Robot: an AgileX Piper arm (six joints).
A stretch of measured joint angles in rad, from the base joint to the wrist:
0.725 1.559 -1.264 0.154 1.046 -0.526
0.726 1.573 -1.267 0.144 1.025 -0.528
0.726 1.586 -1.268 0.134 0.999 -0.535
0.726 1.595 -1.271 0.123 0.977 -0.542
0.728 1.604 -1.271 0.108 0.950 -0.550
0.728 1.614 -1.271 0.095 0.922 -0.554
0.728 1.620 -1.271 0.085 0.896 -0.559
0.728 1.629 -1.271 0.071 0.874 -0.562
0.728 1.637 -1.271 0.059 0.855 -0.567
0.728 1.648 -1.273 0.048 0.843 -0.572
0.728 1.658 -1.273 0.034 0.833 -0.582
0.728 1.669 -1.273 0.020 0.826 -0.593
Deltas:
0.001 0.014 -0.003 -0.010 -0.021 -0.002
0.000 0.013 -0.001 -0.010 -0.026 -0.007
0.000 0.009 -0.003 -0.011 -0.022 -0.007
0.002 0.009 0.000 -0.015 -0.027 -0.008
0.000 0.010 0.000 -0.013 -0.028 -0.004
0.000 0.006 0.000 -0.010 -0.026 -0.005
0.000 0.009 0.000 -0.014 -0.022 -0.003
0.000 0.008 0.000 -0.012 -0.019 -0.005
0.000 0.011 -0.002 -0.011 -0.012 -0.005
0.000 0.010 0.000 -0.014 -0.010 -0.010
0.000 0.011 0.000 -0.014 -0.007 -0.011

